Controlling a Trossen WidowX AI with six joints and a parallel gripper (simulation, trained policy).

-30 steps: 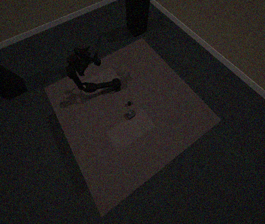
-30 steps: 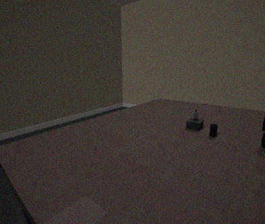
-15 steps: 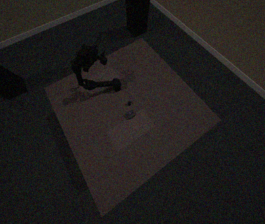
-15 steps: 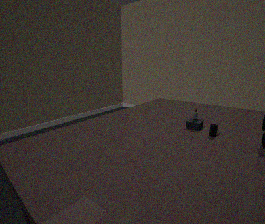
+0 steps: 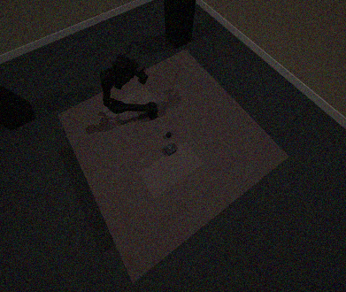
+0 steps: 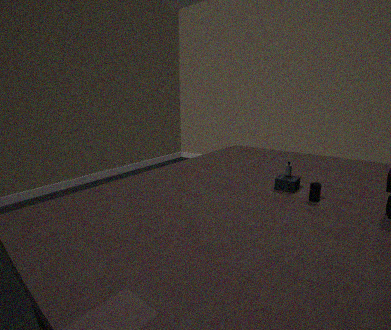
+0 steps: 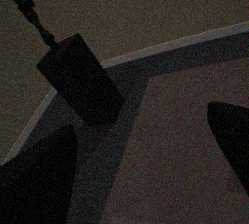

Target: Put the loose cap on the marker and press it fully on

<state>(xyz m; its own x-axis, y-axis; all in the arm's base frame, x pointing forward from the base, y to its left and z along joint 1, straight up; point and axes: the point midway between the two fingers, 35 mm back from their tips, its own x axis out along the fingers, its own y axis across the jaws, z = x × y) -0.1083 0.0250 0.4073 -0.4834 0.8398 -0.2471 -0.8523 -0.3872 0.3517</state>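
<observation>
The marker cap lies 37 cm below my gripper tip, 35 cm ahead of it and 4 cm to the right of it. From my gripper tip the other things lie so: holder block (45 cm ahead, 38 cm below, 10 cm to the right).
</observation>
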